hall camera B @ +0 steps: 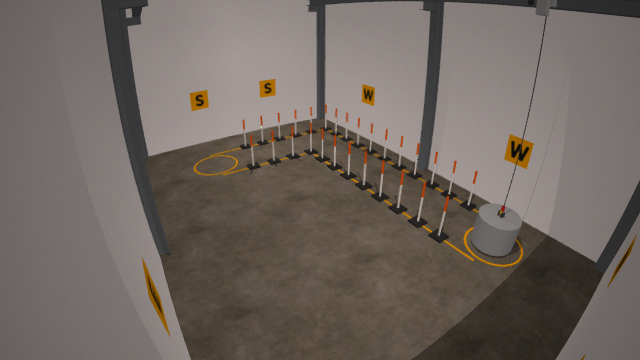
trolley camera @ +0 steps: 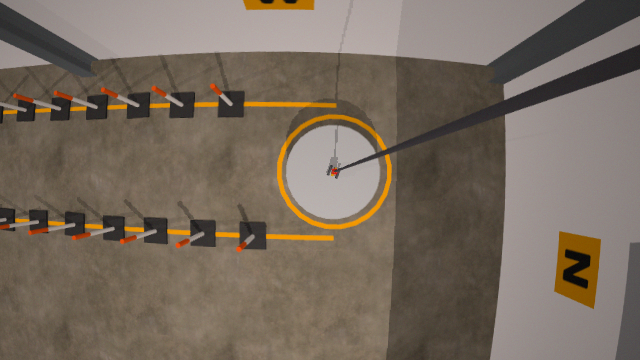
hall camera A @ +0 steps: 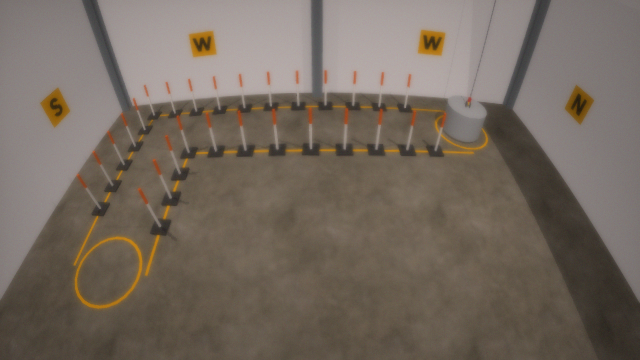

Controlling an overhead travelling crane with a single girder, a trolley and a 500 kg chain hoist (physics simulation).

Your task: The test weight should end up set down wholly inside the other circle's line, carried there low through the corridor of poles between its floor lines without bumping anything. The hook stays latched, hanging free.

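Note:
The grey test weight (hall camera A: 462,125) (hall camera B: 495,235) (trolley camera: 310,185) is upright over the starting circle (hall camera A: 467,148) (hall camera B: 501,265) (trolley camera: 334,227), centred within its line in the trolley view. It is very low; I cannot tell whether a slight gap separates it from the floor. The hook (hall camera A: 468,102) (hall camera B: 502,212) (trolley camera: 334,171) is at its top and shut on it, below the chain. The other circle (hall camera A: 142,265) (hall camera B: 215,174) stands empty at the corridor's far end. The orange-and-white poles (hall camera A: 310,130) (hall camera B: 382,180) line the corridor, which has one corner.
The corridor's floor lines (hall camera A: 462,152) (hall camera B: 460,251) (trolley camera: 300,237) run past the weight's circle on both sides. The nearest pole base (trolley camera: 252,235) is to its left in the trolley view. The W wall (hall camera A: 380,60) is close behind the far pole row.

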